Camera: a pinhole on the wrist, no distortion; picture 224 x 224 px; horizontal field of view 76.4 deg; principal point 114.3 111.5 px. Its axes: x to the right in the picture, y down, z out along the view. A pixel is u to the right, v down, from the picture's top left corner.
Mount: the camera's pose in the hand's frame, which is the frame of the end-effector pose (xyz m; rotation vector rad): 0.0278 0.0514 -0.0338 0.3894 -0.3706 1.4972
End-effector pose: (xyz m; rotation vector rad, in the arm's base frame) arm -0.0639 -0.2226 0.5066 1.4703 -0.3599 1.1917
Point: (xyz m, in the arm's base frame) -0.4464 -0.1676 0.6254
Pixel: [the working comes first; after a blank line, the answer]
In the camera's frame: 0.1764 0.0840 -0.2886

behind the camera
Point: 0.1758 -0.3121 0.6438
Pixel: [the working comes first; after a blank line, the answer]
In the camera's frame: 0.0040 -0.1530 0.2793

116 34
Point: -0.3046 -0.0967 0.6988
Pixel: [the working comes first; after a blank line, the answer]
In the camera's frame: 0.1107 -0.0678 -0.2321

behind the camera
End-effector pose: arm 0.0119 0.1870 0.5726 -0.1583 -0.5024 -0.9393
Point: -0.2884 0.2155 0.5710
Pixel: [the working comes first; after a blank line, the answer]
In the camera's frame: -0.1839 0.1883 0.2573

13 216
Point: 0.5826 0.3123 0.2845
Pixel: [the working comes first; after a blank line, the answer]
In the camera's frame: 0.2305 -0.0114 -0.5417

behind the camera
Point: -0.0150 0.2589 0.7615
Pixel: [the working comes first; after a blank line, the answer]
In the camera's frame: 0.0958 0.0075 0.2126

178 117
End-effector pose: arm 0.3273 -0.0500 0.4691 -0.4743 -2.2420 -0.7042
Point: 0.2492 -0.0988 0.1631
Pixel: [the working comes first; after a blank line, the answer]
In the camera's frame: -0.1108 0.2026 0.3084

63 205
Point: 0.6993 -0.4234 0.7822
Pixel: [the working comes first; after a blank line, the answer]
In the camera's frame: -0.3109 0.0781 -0.4890

behind the camera
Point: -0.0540 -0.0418 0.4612
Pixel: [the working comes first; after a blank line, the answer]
In the camera's frame: -0.0927 -0.2253 0.3335

75 15
